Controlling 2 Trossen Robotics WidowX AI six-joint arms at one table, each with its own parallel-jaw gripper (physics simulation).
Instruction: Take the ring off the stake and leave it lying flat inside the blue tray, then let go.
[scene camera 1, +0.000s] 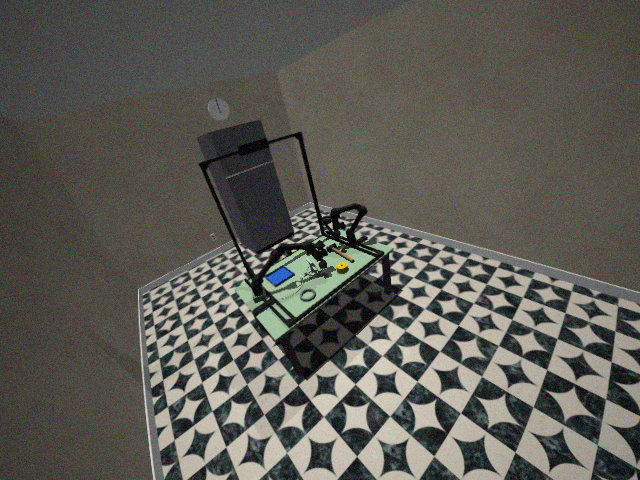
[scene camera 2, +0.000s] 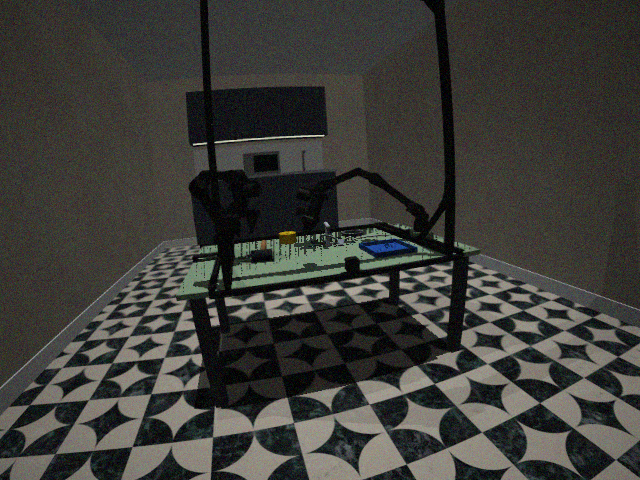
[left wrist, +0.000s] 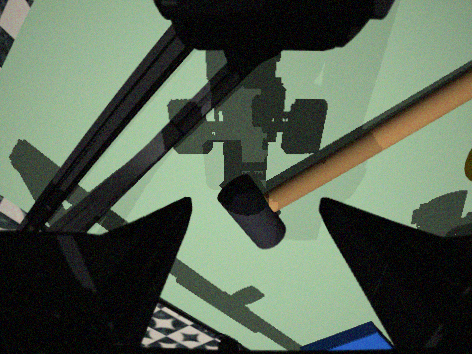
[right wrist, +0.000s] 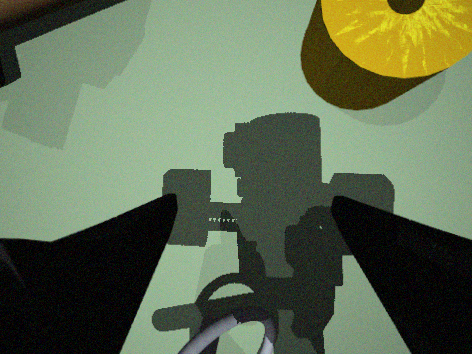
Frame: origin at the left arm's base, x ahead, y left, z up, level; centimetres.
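Where they show: left gripper, fingertip midpoint: (scene camera 1: 337, 237) (scene camera 2: 245, 235) (left wrist: 255, 203); right gripper, fingertip midpoint: (scene camera 2: 305, 235) (right wrist: 255, 202); left arm's base, link origin: (scene camera 1: 353, 243) (left wrist: 250, 17); right arm's base, link origin: (scene camera 1: 258, 292) (scene camera 2: 421, 230).
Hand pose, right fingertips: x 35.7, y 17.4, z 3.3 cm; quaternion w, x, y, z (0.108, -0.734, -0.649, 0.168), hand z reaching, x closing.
Observation:
Each offset is from my right fingertips to the top centre of the thing. "spot": to the spot under its first point.
A pale grey ring {spot: dx +7.2, dy -3.1, dz -0.2 cm} (right wrist: 212, 331) shows in part at the bottom of the right wrist view, raised above its shadow. The small stake {spot: dx +10.8, dy -10.1, dz +5.0 cm} (scene camera 2: 326, 227) stands upright on the table; how the ring sits on it is too small to tell. The blue tray {dx +37.4, dy -16.8, dz -3.0 cm} (scene camera 1: 279, 275) (scene camera 2: 387, 254) lies to the left of the stake in scene camera 1; its edge {spot: dx +27.6, dy -17.6, dz -3.5 cm} (left wrist: 345, 341) also shows in the left wrist view. My right gripper (scene camera 1: 327, 255) (scene camera 2: 309, 212) (right wrist: 255, 202) is open and empty above the table, between ring and yellow disc. My left gripper (scene camera 1: 335, 231) (scene camera 2: 251, 222) (left wrist: 255, 203) is open and empty above the hammer head.
A hammer {dx -19.4, dy -10.8, dz -0.3 cm} (scene camera 1: 342, 254) (scene camera 2: 262, 254) (left wrist: 262, 225) lies near the left arm. A thick yellow disc {dx -10.5, dy +9.2, dz -0.3 cm} (scene camera 1: 342, 267) (scene camera 2: 287, 237) (right wrist: 395, 50) is beside the right gripper. A separate grey ring {spot: dx +29.2, dy +20.4, dz -4.0 cm} (scene camera 1: 301, 297) lies near the table edge. A black frame {spot: dx +60.7, dy -29.4, dz +52.1 cm} (scene camera 1: 226, 222) (scene camera 2: 448, 129) rises over the table.

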